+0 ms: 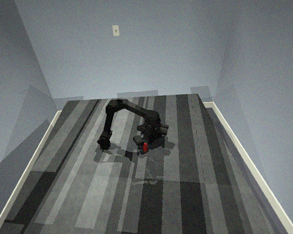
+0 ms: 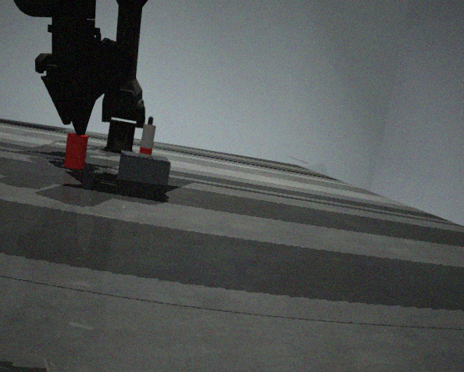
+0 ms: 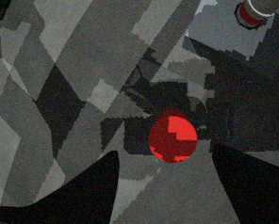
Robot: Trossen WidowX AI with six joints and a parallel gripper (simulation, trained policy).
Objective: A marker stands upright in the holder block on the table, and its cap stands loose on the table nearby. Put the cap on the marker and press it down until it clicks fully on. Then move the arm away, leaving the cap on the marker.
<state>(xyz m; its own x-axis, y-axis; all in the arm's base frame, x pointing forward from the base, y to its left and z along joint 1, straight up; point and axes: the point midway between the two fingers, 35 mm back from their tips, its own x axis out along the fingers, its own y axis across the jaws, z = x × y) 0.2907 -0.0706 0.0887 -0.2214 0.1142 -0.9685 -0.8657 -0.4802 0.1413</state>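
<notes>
Now: the red cap 1 cm to the left of my gripper tip and 3 cm below it. The rest, counted from my gripper tip: grey holder block: 1 cm ahead, 11 cm to the left, 4 cm below.
</notes>
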